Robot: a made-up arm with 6 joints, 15 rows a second.
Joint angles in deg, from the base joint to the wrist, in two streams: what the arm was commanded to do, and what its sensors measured. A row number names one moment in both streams.
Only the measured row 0 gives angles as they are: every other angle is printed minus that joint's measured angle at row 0.
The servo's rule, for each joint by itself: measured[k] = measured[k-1] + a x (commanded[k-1-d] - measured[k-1]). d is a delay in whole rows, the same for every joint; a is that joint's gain. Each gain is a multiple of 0.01, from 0.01 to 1. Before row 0 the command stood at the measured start. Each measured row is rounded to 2 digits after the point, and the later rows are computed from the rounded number. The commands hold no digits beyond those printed.
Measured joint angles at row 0:
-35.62, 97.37, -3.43, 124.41, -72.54, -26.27
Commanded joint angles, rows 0 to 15:
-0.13, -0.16, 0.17, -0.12, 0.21, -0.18
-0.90, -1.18, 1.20, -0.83, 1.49, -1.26
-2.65, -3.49, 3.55, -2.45, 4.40, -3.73
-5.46, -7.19, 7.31, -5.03, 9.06, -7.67
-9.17, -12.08, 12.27, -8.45, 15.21, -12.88
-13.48, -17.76, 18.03, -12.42, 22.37, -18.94
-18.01, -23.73, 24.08, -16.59, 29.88, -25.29
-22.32, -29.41, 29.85, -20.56, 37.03, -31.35
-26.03, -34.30, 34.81, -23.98, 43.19, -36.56
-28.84, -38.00, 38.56, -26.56, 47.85, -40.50
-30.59, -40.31, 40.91, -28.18, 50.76, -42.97
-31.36, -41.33, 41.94, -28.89, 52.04, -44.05
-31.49, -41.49, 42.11, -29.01, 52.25, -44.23
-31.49, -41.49, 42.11, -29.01, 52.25, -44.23
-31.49, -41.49, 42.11, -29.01, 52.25, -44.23
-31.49, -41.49, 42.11, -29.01, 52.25, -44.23
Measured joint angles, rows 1 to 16:
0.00, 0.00, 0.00, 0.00, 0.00, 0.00
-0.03, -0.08, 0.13, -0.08, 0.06, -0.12
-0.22, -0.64, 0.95, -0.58, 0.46, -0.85
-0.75, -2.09, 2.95, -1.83, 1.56, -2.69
-1.79, -4.69, 6.31, -3.97, 3.66, -5.88
-3.41, -8.46, 10.90, -6.97, 6.89, -10.36
-5.63, -13.20, 16.39, -10.62, 11.22, -15.85
-8.35, -18.57, 22.31, -14.62, 16.44, -21.89
-11.42, -24.10, 28.12, -18.60, 22.21, -27.94
-14.63, -29.30, 33.27, -22.20, 28.08, -33.46
-17.76, -33.74, 37.34, -25.12, 33.62, -37.97
-20.58, -37.09, 40.09, -27.17, 38.42, -41.17
-22.95, -39.25, 41.51, -28.32, 42.23, -43.01
-24.83, -40.39, 41.97, -28.78, 45.04, -43.79
-26.30, -40.95, 42.08, -28.93, 47.06, -44.07
-27.44, -41.23, 42.10, -28.98, 48.51, -44.17
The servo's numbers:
d 1
a 0.22 0.51 0.77 0.67 0.28 0.64

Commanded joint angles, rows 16 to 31:
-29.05, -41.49, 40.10, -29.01, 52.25, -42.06
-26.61, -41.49, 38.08, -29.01, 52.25, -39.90
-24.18, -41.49, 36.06, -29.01, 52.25, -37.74
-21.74, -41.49, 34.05, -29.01, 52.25, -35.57
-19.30, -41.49, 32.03, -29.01, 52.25, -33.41
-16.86, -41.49, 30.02, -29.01, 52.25, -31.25
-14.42, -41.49, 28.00, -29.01, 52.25, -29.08
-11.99, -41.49, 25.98, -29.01, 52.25, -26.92
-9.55, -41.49, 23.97, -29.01, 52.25, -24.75
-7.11, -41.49, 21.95, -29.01, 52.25, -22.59
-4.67, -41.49, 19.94, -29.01, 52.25, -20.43
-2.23, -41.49, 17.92, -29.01, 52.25, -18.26
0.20, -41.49, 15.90, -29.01, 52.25, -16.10
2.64, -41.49, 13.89, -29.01, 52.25, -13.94
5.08, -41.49, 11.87, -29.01, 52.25, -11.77
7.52, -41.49, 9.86, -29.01, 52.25, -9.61
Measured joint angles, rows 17 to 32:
-28.33, -41.36, 42.11, -29.00, 49.56, -44.21
-28.49, -41.43, 40.56, -29.01, 50.31, -42.83
-28.08, -41.46, 38.65, -29.01, 50.85, -40.95
-27.22, -41.48, 36.66, -29.01, 51.24, -38.90
-26.01, -41.49, 34.65, -29.01, 51.52, -36.77
-24.53, -41.49, 32.63, -29.01, 51.72, -34.62
-22.84, -41.49, 30.62, -29.01, 51.87, -32.46
-20.99, -41.49, 28.60, -29.01, 51.98, -30.30
-19.01, -41.49, 26.58, -29.01, 52.06, -28.14
-16.93, -41.49, 24.57, -29.01, 52.11, -25.97
-14.77, -41.49, 22.55, -29.01, 52.15, -23.81
-12.55, -41.49, 20.54, -29.01, 52.18, -21.65
-10.28, -41.49, 18.52, -29.01, 52.20, -19.48
-7.97, -41.49, 16.50, -29.01, 52.21, -17.32
-5.64, -41.49, 14.49, -29.01, 52.22, -15.16
-3.28, -41.49, 12.47, -29.01, 52.23, -12.99

